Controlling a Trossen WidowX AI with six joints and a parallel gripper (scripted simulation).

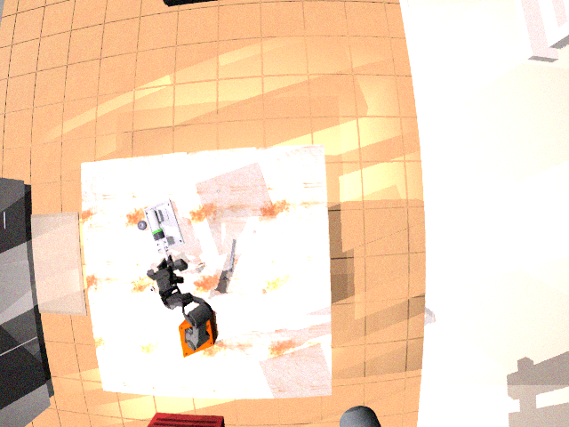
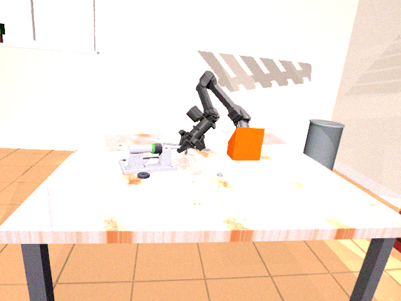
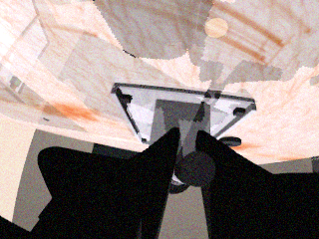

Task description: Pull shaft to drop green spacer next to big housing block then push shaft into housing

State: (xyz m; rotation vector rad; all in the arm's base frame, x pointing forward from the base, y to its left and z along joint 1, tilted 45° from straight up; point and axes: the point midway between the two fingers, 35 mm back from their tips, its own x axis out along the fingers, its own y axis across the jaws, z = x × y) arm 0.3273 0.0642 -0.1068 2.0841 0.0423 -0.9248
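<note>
My gripper tip is 110 mm short of the green spacer, 40 mm to the right of it and 20 mm below it. Also, from my gripper tip: black ring: 170 mm to the left, 140 mm ahead, 50 mm below.
</note>
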